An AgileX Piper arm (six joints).
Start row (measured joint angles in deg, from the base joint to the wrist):
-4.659 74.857 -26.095 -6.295 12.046 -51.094
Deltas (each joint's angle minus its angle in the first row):
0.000 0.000 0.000 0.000 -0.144 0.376
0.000 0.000 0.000 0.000 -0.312 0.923
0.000 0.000 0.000 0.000 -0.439 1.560
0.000 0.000 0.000 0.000 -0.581 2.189
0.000 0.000 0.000 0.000 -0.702 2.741
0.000 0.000 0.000 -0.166 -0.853 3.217
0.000 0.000 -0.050 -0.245 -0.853 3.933
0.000 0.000 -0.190 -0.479 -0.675 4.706
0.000 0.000 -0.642 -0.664 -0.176 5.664
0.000 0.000 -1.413 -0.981 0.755 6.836
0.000 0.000 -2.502 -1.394 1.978 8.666
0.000 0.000 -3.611 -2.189 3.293 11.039
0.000 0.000 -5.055 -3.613 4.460 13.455
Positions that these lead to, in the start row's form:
-4.659 74.857 -26.095 -6.295 11.902 -50.718
-4.659 74.857 -26.095 -6.295 11.734 -50.171
-4.659 74.857 -26.095 -6.295 11.607 -49.534
-4.659 74.857 -26.095 -6.295 11.465 -48.905
-4.659 74.857 -26.095 -6.295 11.344 -48.353
-4.659 74.857 -26.095 -6.461 11.193 -47.877
-4.659 74.857 -26.145 -6.540 11.193 -47.161
-4.659 74.857 -26.285 -6.774 11.371 -46.388
-4.659 74.857 -26.737 -6.959 11.870 -45.430
-4.659 74.857 -27.508 -7.276 12.801 -44.258
-4.659 74.857 -28.597 -7.689 14.024 -42.428
-4.659 74.857 -29.706 -8.484 15.339 -40.055
-4.659 74.857 -31.150 -9.908 16.506 -37.639

